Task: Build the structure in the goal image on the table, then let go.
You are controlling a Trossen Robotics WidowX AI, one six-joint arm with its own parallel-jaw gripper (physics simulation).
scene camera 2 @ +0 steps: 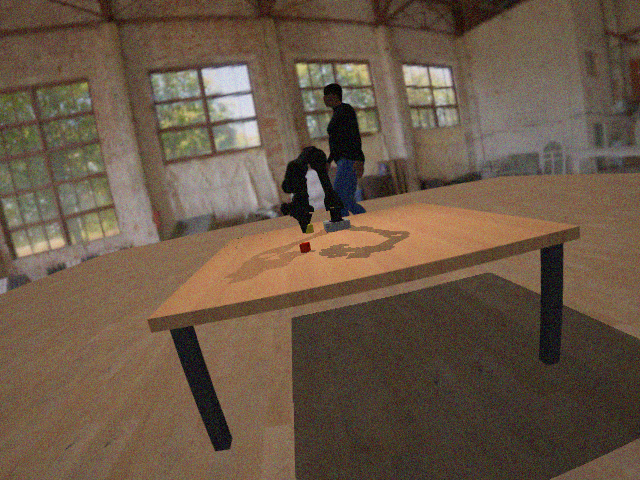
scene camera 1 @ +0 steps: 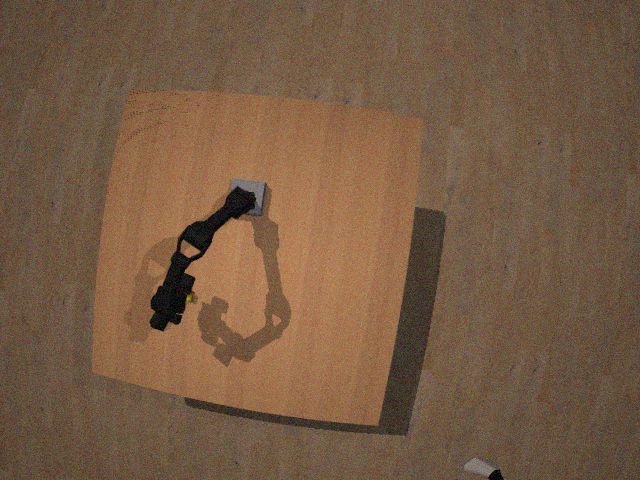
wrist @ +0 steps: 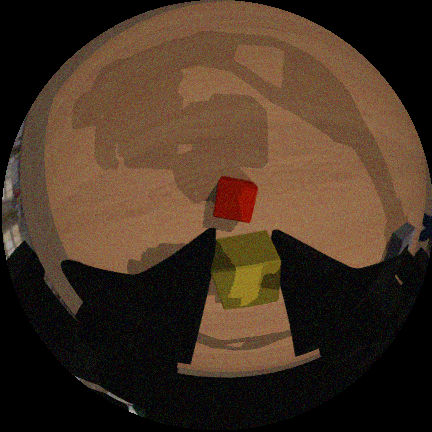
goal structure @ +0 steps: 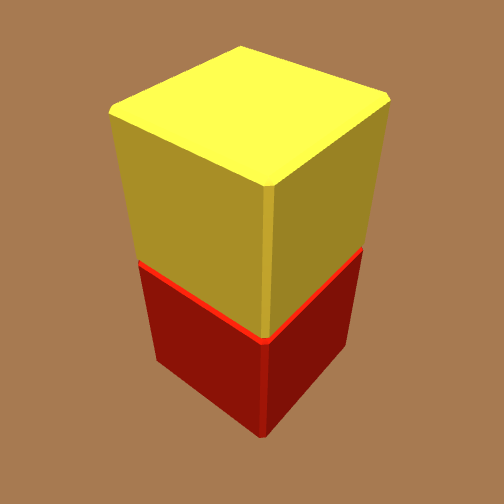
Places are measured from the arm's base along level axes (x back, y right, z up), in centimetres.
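Where they show: gripper, fingertip midpoint: (scene camera 2: 305,232) (scene camera 1: 185,295) (wrist: 243,235); arm's base, origin of the base link: (scene camera 2: 336,220) (scene camera 1: 246,201).
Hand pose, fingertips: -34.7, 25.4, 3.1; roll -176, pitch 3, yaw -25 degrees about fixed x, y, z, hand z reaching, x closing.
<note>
Each offset is from my fingertips to the centre of the thing, as dx, dy, dz. Level surfaces: height alone.
A yellow cube {-0.5, -1.6, +1.2} (scene camera 1: 191,297) (scene camera 2: 309,228) (wrist: 247,272) is between the two black fingers of my gripper (wrist: 243,235). The gripper is shut on it and holds it above the table {dz -7.4} (scene camera 1: 330,232) (scene camera 2: 439,232). A red cube {-0.1, +1.2, -5.8} (scene camera 2: 305,247) (wrist: 235,199) sits on the table. In the wrist view it lies just beyond the fingertips, apart from the yellow cube. The red cube does not show in the view from above, where the arm covers part of the table. In scene camera 2 the yellow cube shows higher than the red cube.
The grey base block (scene camera 1: 258,198) (scene camera 2: 336,225) of the arm stands on the table. Shadows of the arm fall across the table top. A person (scene camera 2: 346,139) stands on the floor behind the table. Part of a person's shoe (scene camera 1: 480,467) shows at the lower right from above.
</note>
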